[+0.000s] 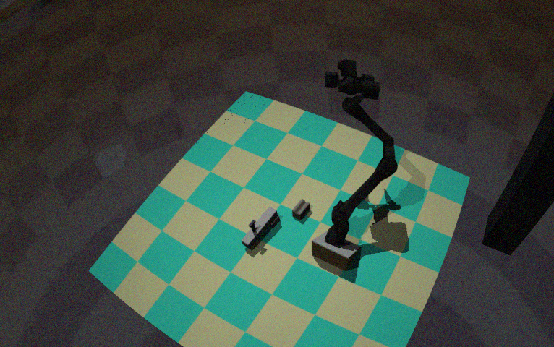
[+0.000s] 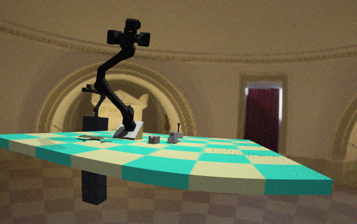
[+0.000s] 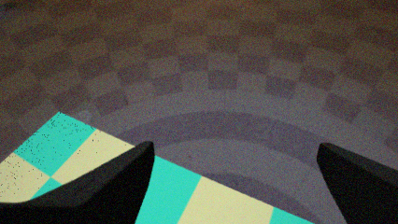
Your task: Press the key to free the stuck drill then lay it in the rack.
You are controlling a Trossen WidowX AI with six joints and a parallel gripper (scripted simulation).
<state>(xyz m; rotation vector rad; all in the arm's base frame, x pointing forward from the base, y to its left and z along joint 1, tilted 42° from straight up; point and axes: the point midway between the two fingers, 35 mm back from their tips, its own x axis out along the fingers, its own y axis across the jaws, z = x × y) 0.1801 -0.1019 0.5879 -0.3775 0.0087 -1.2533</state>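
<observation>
Now: gripper tip 580 mm to the right of the dark key, 350 mm above it and 130 mm short of it. Round my gripper tip: rack: 420 mm below, 390 mm to the left, 30 mm ahead; drill: 520 mm to the left, 390 mm below, 120 mm ahead.
</observation>
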